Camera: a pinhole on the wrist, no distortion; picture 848 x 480 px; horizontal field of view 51.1 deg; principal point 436.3 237.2 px. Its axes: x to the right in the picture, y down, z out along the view. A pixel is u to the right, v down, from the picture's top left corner.
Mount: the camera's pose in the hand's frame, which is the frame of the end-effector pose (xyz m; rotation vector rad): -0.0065 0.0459 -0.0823 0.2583 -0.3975 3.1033
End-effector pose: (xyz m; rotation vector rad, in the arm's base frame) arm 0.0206 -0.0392 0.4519 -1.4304 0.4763 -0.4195
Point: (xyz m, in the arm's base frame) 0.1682 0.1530 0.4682
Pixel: 518 132
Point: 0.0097 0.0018 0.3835
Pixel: outside the picture
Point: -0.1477 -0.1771 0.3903
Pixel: behind the camera
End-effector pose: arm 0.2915 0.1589 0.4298 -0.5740 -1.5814 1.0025
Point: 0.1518 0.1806 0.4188
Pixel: 355 30
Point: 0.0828 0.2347 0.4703
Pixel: 113 46
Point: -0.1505 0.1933 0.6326
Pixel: 155 238
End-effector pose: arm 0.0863 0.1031 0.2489 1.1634 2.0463 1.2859
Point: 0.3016 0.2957 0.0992
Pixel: 488 118
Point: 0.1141 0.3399 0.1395
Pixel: 47 258
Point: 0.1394 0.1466 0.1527
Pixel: 538 452
